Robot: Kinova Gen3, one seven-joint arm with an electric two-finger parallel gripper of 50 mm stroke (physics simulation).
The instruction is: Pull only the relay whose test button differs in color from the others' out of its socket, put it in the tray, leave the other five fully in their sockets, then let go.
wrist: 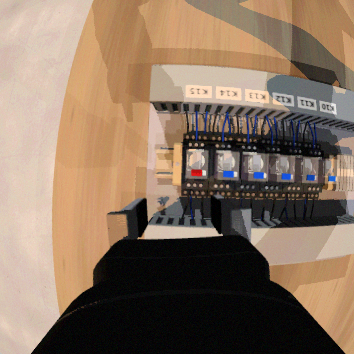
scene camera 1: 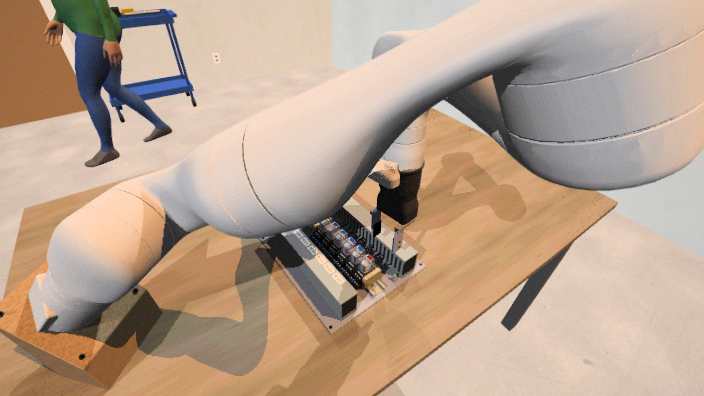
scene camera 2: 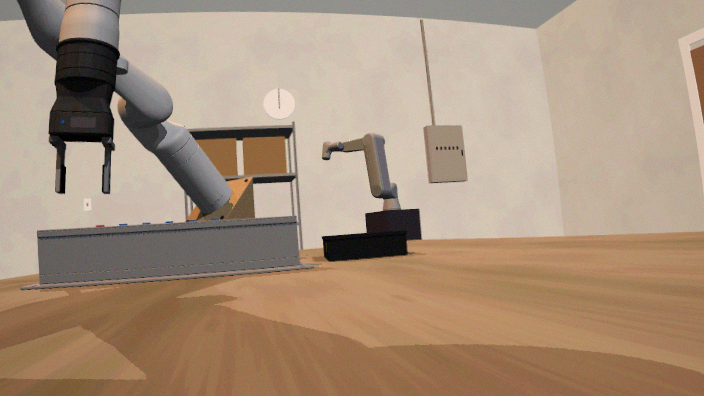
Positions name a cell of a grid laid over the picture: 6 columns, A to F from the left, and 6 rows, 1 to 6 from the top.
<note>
In view: the gripper (scene camera 2: A3), a relay (wrist: E3), a relay (wrist: D3) and a relay (wrist: E3).
The gripper shows as well in the wrist view (wrist: D4) and in scene camera 1 (scene camera 1: D4).
</note>
